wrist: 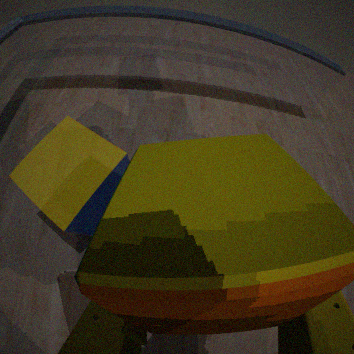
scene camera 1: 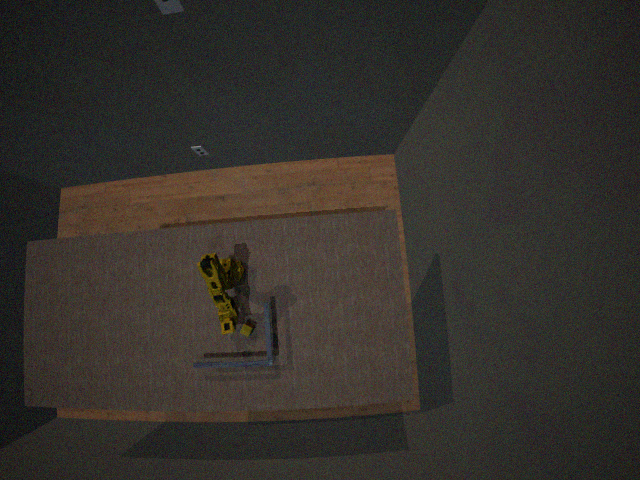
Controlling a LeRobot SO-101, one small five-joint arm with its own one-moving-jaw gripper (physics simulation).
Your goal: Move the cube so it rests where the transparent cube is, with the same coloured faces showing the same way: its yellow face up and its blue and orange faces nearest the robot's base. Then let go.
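Pixels of known places: hand at its tool point: [wrist: 153,236] [scene camera 1: 236,323]; arm's base at its link origin: [scene camera 1: 232,275].
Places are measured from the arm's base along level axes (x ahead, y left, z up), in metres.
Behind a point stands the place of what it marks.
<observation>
My gripper [wrist: 212,322] [scene camera 1: 227,327] @(x 0.193, y 0.019, z 0.035 m) is shut on the cube [wrist: 220,200], with a jaw at each lower side of it in the wrist view. The held cube shows a large yellow face, partly in shadow, and an orange face towards the gripper. In the scene view I cannot make out the held cube at the gripper. The transparent cube [wrist: 67,175] @(x 0.214, y 0.056, z 0.040 m) [scene camera 1: 247,329] @(x 0.216, y 0.066, z 0.040 m) is left of the held cube in the wrist view, with its yellow face up and a blue side partly hidden behind the held cube. In the scene view it is just right of the gripper.
A blue-grey bar [scene camera 1: 232,364] @(x 0.342, y 0.005, z 0.060 m) [wrist: 175,13] @(x 0.340, y 0.016, z 0.060 m) runs beyond the cubes. Another bar [scene camera 1: 267,335] @(x 0.237, y 0.150, z 0.060 m) meets it in an L, right of the transparent cube in the scene view. Dark shadows lie along both bars on the tabletop [scene camera 1: 341,310] @(x 0.173, y 0.445, z 0.000 m).
</observation>
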